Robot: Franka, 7 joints.
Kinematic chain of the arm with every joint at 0, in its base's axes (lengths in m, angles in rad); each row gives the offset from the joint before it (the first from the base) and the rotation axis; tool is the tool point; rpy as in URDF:
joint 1: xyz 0 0 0.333 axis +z
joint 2: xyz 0 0 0 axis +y
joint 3: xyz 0 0 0.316 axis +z
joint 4: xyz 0.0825 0 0 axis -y
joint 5: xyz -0.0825 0 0.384 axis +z
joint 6: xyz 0 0 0 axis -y
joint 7: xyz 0.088 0 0 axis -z
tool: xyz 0 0 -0.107 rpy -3.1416 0 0
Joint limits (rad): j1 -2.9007..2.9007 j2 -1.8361..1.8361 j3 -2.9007..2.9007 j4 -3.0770..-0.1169 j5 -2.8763..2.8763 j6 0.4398..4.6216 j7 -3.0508..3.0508
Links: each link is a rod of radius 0.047 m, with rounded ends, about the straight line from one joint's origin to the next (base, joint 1, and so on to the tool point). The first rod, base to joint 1, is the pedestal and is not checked.
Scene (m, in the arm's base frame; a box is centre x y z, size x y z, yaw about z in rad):
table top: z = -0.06
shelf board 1: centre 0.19 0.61 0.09 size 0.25 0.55 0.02 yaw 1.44
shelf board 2: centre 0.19 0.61 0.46 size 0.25 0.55 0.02 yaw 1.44
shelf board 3: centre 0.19 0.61 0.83 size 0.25 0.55 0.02 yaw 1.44
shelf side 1: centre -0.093 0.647 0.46 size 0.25 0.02 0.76 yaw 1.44
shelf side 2: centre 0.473 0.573 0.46 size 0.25 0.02 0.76 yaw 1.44
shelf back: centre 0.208 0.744 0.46 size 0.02 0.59 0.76 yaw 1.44
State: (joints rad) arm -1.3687 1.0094 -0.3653 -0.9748 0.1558 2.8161 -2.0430
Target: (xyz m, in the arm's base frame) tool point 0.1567 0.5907 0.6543
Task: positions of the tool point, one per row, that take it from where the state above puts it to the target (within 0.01 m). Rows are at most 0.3 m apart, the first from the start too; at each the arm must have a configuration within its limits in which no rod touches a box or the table.
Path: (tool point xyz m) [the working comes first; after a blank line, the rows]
Joints at the target: 0.1539 -0.0066 1.1552 -1.7265 0.1488 2.4771 -2.0430
Straight joint move there: touches shelf side 2.

1: 0.2319 -0.7635 0.4722
2: 0.4277 -0.6025 0.5664
3: 0.5451 -0.3691 0.6476
4: 0.5535 -0.1093 0.7041
5: 0.4562 0.1179 0.7249
6: 0.2929 0.2661 0.7060
7: 0.1211 0.3203 0.6543
8: 0.1343 0.4101 0.6423
9: 0.1396 0.4887 0.6302
10: 0.1428 0.5504 0.6316
11: 0.1567 0.5907 0.6543

